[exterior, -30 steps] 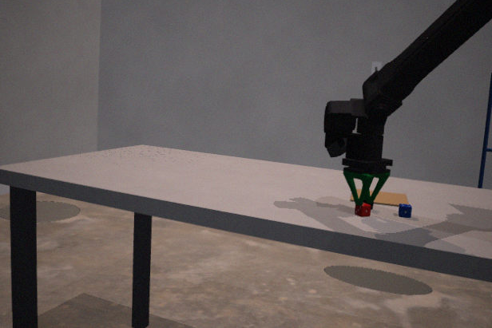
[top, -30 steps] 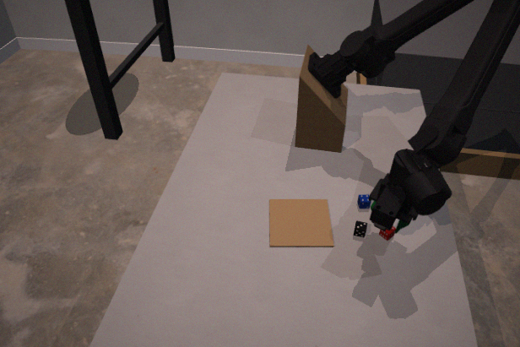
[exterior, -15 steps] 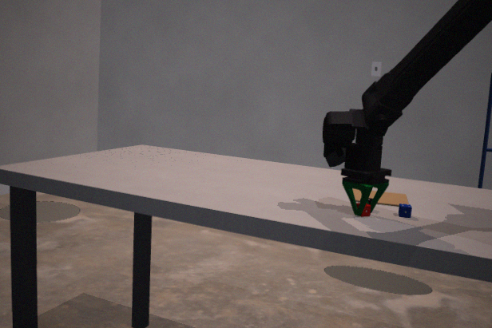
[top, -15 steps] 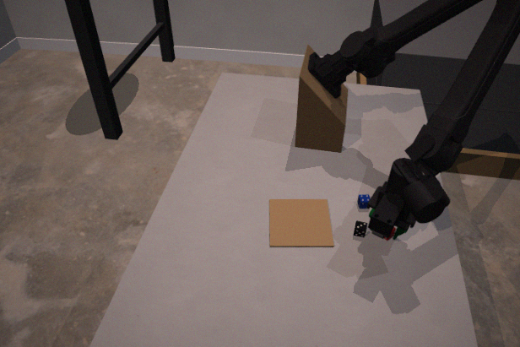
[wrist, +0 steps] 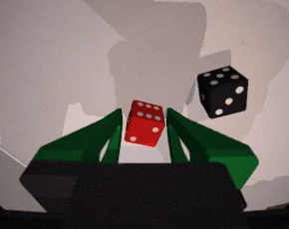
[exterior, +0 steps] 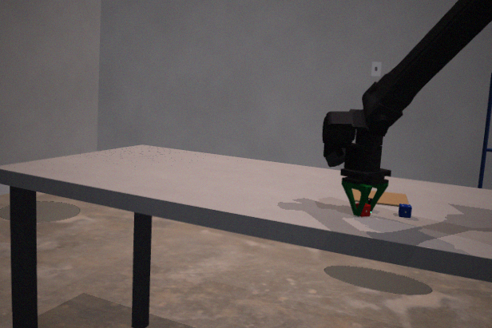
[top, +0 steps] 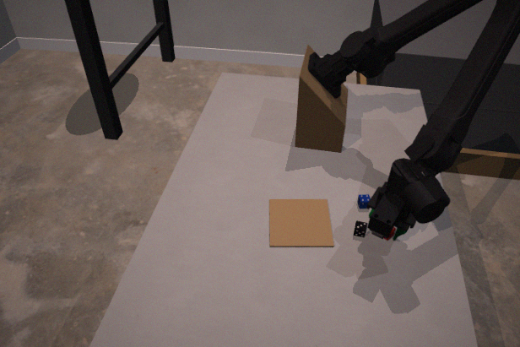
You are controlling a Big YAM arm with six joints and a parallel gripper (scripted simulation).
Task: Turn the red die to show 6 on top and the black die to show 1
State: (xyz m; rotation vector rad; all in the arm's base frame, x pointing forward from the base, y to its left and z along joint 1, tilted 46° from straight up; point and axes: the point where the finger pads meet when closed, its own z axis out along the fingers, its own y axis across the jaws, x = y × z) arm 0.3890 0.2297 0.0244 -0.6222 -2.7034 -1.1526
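Right now my hand is right at the red die. Round my hand: black die 60 mm to the right; then tan mat 10 mm behind, 200 mm to the right, 10 mm below; then blue die 90 mm behind, 50 mm to the right.
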